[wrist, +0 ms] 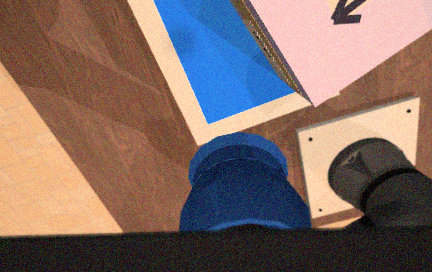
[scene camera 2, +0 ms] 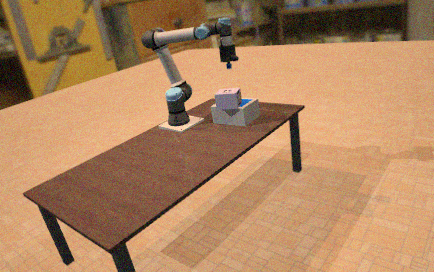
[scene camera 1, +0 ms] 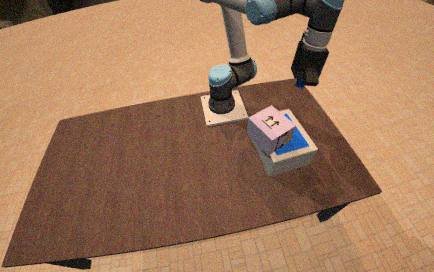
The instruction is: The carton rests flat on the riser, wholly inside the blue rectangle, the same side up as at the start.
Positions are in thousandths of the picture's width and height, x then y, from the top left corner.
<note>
The suction cup (wrist: 552, 656) carries nothing. The cup hangs 21 cm from the middle of a carton (scene camera 1: 621, 476), above it. Further things: a riser (scene camera 1: 690, 561).
The carton shows as well in the wrist view (wrist: 733, 204). The riser is seen too in the wrist view (wrist: 517, 307) and in scene camera 2 (scene camera 2: 573, 410).
</note>
